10 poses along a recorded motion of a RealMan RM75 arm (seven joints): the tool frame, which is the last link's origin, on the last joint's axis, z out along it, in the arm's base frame.
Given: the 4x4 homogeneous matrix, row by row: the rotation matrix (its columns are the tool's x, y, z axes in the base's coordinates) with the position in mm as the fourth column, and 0 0 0 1 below. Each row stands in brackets.
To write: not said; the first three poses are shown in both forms.
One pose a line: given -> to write
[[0.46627 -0.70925 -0.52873 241.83], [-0.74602 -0.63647 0.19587 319.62], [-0.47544 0.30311 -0.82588 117.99], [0 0 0 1]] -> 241.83 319.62 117.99; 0.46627 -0.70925 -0.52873; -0.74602 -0.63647 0.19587; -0.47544 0.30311 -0.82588
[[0.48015 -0.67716 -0.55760 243.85], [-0.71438 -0.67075 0.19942 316.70], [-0.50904 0.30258 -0.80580 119.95], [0 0 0 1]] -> 243.85 316.70 119.95; 0.48015 -0.67716 -0.55760; -0.71438 -0.67075 0.19942; -0.50904 0.30258 -0.80580
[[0.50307 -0.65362 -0.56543 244.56], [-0.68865 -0.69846 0.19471 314.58], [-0.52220 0.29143 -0.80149 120.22], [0 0 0 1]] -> 244.56 314.58 120.22; 0.50307 -0.65362 -0.56543; -0.68865 -0.69846 0.19471; -0.52220 0.29143 -0.80149
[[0.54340 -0.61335 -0.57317 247.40], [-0.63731 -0.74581 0.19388 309.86], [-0.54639 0.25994 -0.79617 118.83], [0 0 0 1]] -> 247.40 309.86 118.83; 0.54340 -0.61335 -0.57317; -0.63731 -0.74581 0.19388; -0.54639 0.25994 -0.79617
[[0.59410 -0.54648 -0.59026 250.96], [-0.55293 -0.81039 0.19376 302.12], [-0.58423 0.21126 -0.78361 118.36], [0 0 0 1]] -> 250.96 302.12 118.36; 0.59410 -0.54648 -0.59026; -0.55293 -0.81039 0.19376; -0.58423 0.21126 -0.78361
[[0.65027 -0.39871 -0.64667 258.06], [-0.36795 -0.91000 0.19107 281.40], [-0.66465 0.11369 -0.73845 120.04], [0 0 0 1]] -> 258.06 281.40 120.04; 0.65027 -0.39871 -0.64667; -0.36795 -0.91000 0.19107; -0.66465 0.11369 -0.73845
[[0.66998 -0.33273 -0.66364 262.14], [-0.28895 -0.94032 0.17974 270.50], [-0.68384 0.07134 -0.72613 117.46], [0 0 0 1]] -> 262.14 270.50 117.46; 0.66998 -0.33273 -0.66364; -0.28895 -0.94032 0.17974; -0.68384 0.07134 -0.72613
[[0.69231 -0.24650 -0.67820 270.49], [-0.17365 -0.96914 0.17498 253.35], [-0.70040 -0.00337 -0.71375 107.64], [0 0 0 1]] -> 270.49 253.35 107.64; 0.69231 -0.24650 -0.67820; -0.17365 -0.96914 0.17498; -0.70040 -0.00337 -0.71375
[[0.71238 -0.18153 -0.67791 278.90], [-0.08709 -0.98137 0.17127 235.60], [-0.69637 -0.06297 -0.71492 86.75], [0 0 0 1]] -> 278.90 235.60 86.75; 0.71238 -0.18153 -0.67791; -0.08709 -0.98137 0.17127; -0.69637 -0.06297 -0.71492
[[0.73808 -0.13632 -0.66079 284.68], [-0.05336 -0.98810 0.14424 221.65], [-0.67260 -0.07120 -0.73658 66.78], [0 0 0 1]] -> 284.68 221.65 66.78; 0.73808 -0.13632 -0.66079; -0.05336 -0.98810 0.14424; -0.67260 -0.07120 -0.73658
